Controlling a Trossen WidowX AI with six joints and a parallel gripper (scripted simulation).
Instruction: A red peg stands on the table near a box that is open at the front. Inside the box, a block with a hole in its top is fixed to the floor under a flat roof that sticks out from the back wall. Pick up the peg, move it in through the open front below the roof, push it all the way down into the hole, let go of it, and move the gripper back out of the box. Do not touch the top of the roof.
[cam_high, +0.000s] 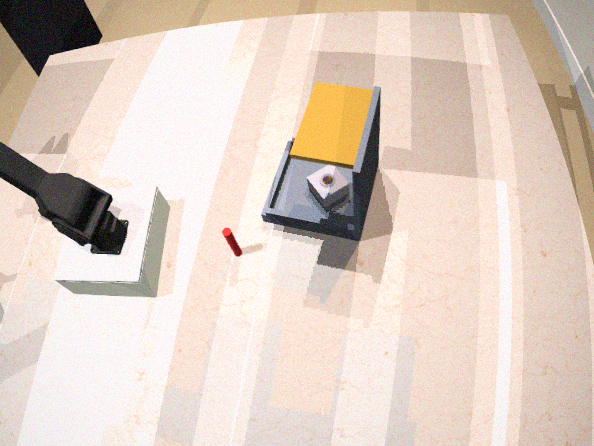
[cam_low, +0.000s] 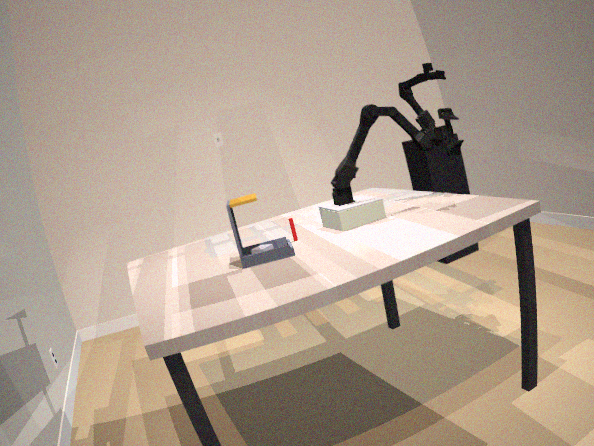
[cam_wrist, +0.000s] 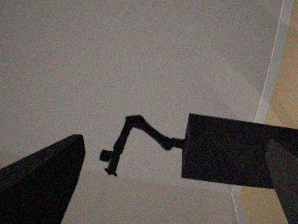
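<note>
My gripper tip is 650 mm short of the red peg, 240 mm to the left of it and 220 mm above it. The rest, counted from my gripper tip: roof 820 mm ahead, 130 mm to the right, 60 mm below; then box back wall 870 mm ahead, 140 mm to the right, 160 mm below.
</note>
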